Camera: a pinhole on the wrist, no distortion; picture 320 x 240 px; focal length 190.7 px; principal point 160.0 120.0 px. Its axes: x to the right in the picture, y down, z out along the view. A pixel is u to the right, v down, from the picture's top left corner.
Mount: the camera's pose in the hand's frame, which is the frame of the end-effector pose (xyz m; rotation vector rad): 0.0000 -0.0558 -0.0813 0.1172 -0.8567 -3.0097
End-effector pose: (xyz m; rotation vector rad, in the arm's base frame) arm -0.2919 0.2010 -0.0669 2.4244 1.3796 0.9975
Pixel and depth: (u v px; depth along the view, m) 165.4 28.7 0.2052
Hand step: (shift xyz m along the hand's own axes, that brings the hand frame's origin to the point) -0.0201 0.1354 0.0405
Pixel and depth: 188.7 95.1 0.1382
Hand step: -0.0309 0.0315 0.0249
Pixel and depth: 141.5 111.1 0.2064
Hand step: 0.0046 0.0615 0.0899
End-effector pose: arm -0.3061 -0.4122 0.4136 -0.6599 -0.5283 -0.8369
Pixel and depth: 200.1 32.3 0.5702
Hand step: -0.1593 0.4632 0.2557
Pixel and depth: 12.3 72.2 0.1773
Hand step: 0.1242 0.0793 0.0551
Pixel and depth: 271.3 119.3 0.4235
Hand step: -0.2781 0.1606 0.2597
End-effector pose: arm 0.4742 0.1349 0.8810 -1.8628 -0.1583 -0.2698
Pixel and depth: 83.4 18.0 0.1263
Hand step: 0.0419 0.0695 -0.0063
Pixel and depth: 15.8 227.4 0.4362
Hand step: 0.2937 -0.0255 0.4405
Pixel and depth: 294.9 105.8 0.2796
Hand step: -0.2179 0.1029 0.1310
